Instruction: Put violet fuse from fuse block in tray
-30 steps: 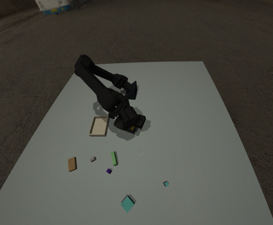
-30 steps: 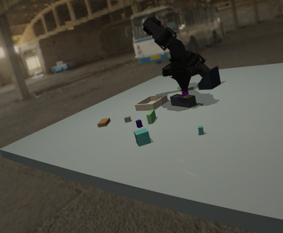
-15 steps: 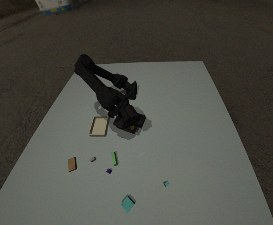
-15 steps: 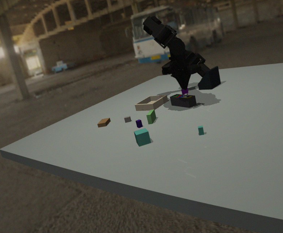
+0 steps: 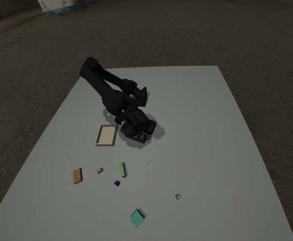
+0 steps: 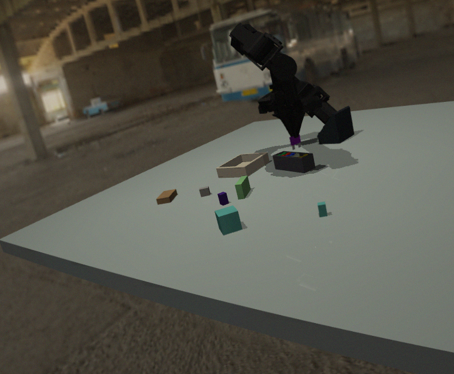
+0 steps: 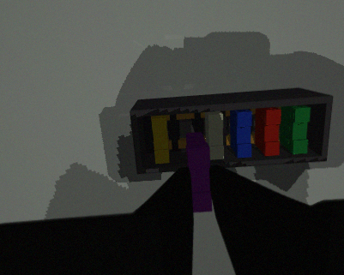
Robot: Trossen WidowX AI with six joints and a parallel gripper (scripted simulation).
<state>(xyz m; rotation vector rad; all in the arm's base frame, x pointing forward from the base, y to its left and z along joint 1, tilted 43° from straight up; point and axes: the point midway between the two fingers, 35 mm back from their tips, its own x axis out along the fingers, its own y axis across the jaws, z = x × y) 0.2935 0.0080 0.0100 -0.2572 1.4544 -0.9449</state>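
Now: gripper tip 20 cm to the left of the beige tray, 8 cm above it and 3 cm past it. The rest, counted from my gripper tip: violet fuse (1 cm below); then yellow fuse (6 cm below, 2 cm to the left, 1 cm ahead); then blue fuse (6 cm below, 3 cm to the right, 1 cm behind).
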